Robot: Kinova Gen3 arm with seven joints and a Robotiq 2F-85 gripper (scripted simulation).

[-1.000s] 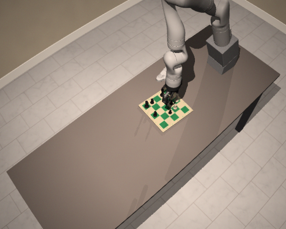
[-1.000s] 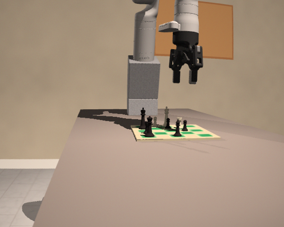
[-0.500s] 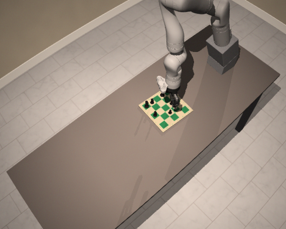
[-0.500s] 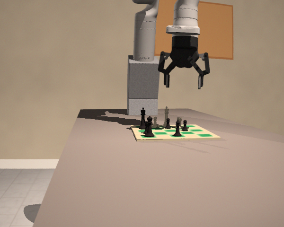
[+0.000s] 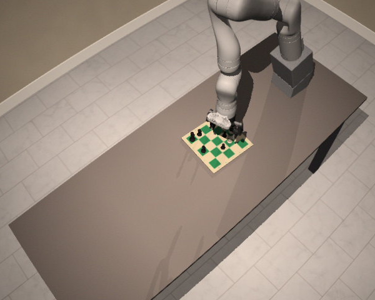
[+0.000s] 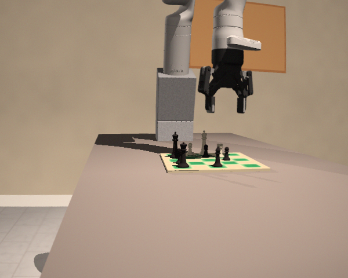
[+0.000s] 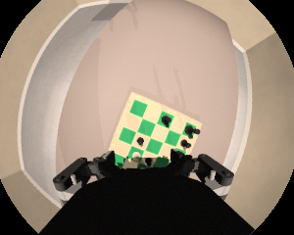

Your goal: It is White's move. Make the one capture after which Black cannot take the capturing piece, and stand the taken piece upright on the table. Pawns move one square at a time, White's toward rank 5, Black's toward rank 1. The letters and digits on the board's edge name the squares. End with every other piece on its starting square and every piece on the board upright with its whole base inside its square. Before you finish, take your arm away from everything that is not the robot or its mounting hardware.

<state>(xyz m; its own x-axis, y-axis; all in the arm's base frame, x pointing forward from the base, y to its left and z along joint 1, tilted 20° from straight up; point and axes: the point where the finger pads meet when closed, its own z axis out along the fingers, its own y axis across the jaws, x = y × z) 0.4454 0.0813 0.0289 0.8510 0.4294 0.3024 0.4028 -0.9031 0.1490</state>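
Now: hand 4 cm past the white rook and 10 cm above it. The rest, counted from my hand: black king (4 cm behind, 12 cm to the right, 9 cm below); board (4 cm to the right, 12 cm below); white king (8 cm behind, 4 cm to the right, 9 cm below).
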